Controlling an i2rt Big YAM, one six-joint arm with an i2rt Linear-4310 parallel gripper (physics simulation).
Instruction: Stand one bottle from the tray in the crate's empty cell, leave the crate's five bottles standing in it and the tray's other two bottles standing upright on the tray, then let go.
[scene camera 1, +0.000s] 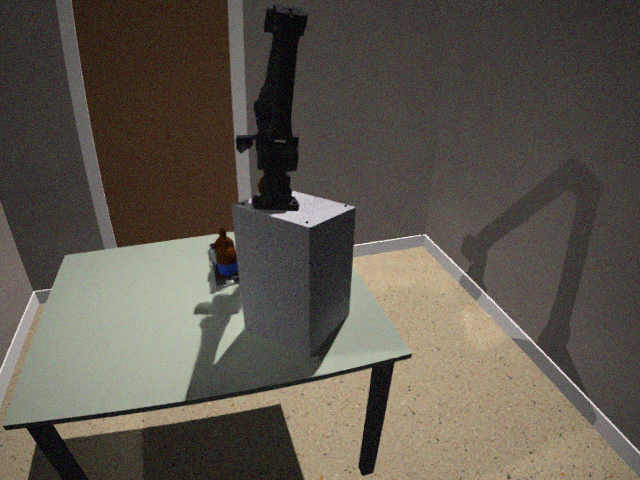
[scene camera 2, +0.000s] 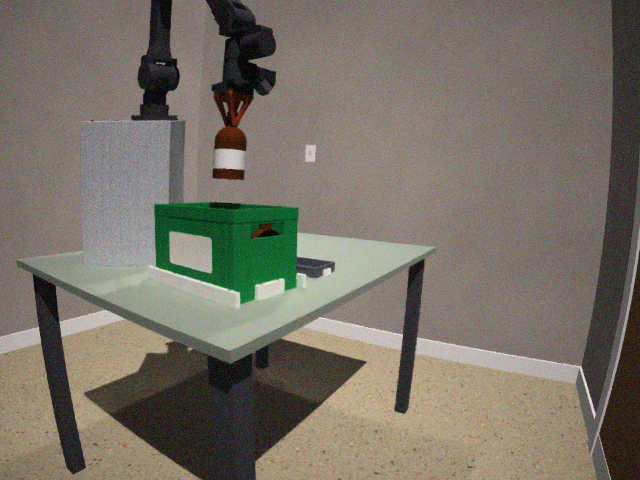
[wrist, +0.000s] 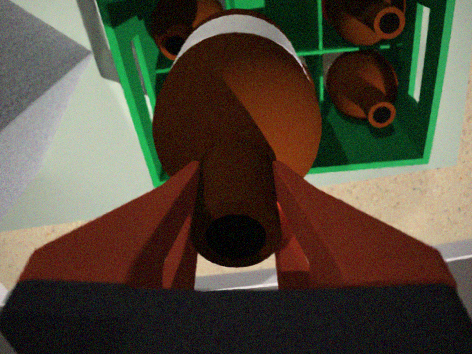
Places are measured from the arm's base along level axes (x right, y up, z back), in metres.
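Where they show: gripper, fingertip midpoint: (scene camera 2: 231, 126) (wrist: 236, 176); arm's base at its link origin: (scene camera 1: 274, 205) (scene camera 2: 154, 120).
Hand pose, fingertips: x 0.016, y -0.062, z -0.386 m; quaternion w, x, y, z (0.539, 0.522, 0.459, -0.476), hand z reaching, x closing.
Each offset is from my fingertips to the top centre of the thing. "spot": to the spot under its first point. Level surfaces: height alone.
My gripper (scene camera 2: 232, 122) (wrist: 236, 176) is shut on the neck of a brown bottle with a white label @[dx +0.000, dy +0.033, dz +0.001 m] (scene camera 2: 229, 159) (wrist: 235, 100). The bottle hangs about upright, its base above the green crate @[dx +0.041, dy -0.181, dz -0.028 m] (scene camera 2: 266, 263) (wrist: 438, 100). In the wrist view, bottles stand in crate cells: one at right (wrist: 362, 87), one beyond it @[dx -0.001, dy -0.193, dz -0.118 m] (wrist: 347, 22) and one at upper left (wrist: 172, 22). The held bottle hides the near-left part of the crate. The tray @[spot: dx -0.238, dy -0.349, dz -0.085 m] (scene camera 2: 316, 266) lies behind the crate; in scene camera 1, two bottles stand on it, the front one with a blue label @[dx -0.174, dy -0.196, dz +0.081 m] (scene camera 1: 226, 269), partly hidden by the pedestal.
A grey pedestal (scene camera 1: 273, 273) (scene camera 2: 124, 191) carries the arm and stands beside the crate and tray. Low white strips (scene camera 2: 193, 286) (scene camera 2: 269, 288) run along the crate's foot. The crate stands near a corner of the green table @[dy -0.356 m] (scene camera 1: 129, 330) (scene camera 2: 361, 253).
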